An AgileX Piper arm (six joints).
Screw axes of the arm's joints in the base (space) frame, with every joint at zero. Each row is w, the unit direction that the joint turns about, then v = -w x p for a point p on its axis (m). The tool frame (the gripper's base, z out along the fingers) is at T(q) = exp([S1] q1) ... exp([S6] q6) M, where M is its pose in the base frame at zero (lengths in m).
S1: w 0 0 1 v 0 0 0
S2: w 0 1 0 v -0.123 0 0
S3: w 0 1 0 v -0.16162 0 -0.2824
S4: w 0.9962 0 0.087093 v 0 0.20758 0
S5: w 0 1 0 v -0.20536 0 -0.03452
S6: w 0.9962 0 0.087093 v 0 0.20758 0
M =
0.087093 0 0.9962 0.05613
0 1 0 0
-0.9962 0 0.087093 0.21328
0 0 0 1
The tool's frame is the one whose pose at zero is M.
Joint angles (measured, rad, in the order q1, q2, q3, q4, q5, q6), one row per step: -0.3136 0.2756 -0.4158 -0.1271 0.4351 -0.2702; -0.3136 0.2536 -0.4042 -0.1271 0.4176 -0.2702; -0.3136 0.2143 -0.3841 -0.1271 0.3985 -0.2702; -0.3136 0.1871 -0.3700 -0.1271 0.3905 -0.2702; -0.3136 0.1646 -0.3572 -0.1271 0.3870 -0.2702; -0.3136 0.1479 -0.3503 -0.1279 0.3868 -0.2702; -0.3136 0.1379 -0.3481 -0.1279 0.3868 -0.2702; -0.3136 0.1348 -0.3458 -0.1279 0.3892 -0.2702; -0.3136 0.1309 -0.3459 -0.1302 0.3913 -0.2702
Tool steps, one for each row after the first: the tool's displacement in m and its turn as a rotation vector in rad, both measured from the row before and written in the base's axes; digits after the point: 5 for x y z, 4 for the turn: -0.00259 0.00103 -0.00081 -0.0090 -0.0262 0.0022; -0.00477 0.00176 -0.00245 -0.0123 -0.0361 0.0023; -0.00325 0.00114 -0.00232 -0.0067 -0.0199 0.0010; -0.00256 0.00087 -0.00263 -0.0042 -0.0125 0.0004; -0.00208 0.00065 -0.00135 -0.0038 -0.0093 -0.0002; -0.00138 0.00045 -0.00021 -0.0024 -0.0074 0.0000; -0.00032 0.00008 -0.00081 0.0006 0.0015 -0.0003; -0.00066 0.00011 0.00004 -0.0026 -0.0012 -0.0009
